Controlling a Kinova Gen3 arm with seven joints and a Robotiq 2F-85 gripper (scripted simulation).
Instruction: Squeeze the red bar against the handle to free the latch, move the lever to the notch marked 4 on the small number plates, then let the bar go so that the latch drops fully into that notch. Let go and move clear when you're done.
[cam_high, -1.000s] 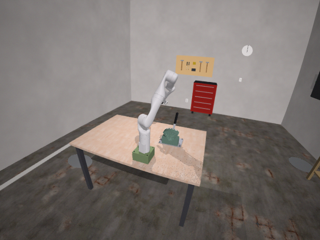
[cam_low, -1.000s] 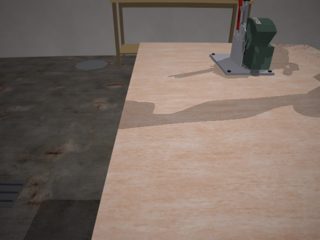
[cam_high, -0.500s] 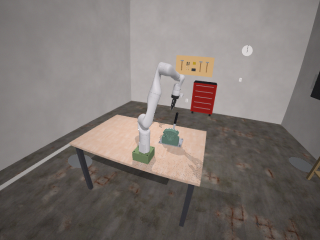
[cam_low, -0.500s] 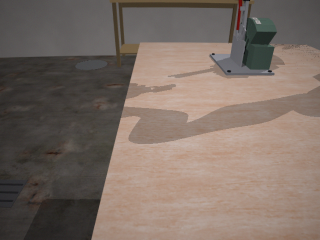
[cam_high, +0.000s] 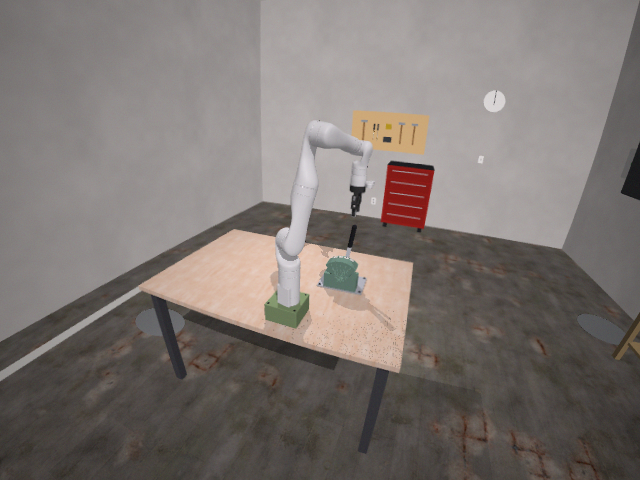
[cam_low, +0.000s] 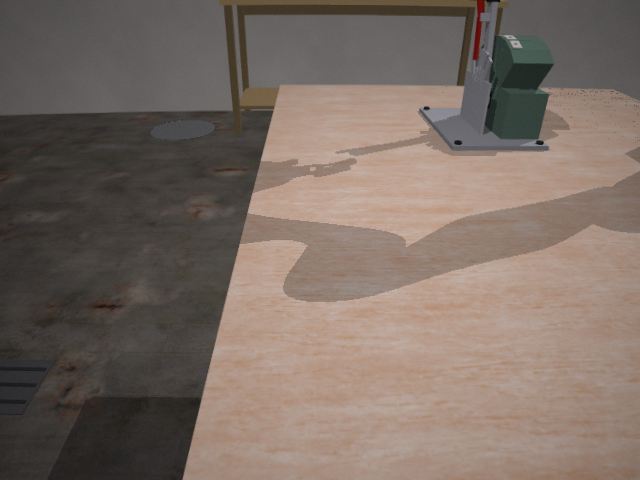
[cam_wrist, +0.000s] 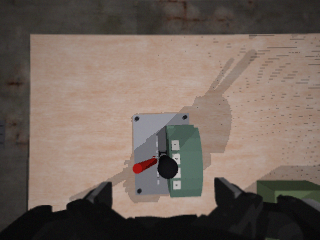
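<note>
My hand is 10 mm short of the red bar, 20 mm to the right of it and 200 mm above it.
</note>
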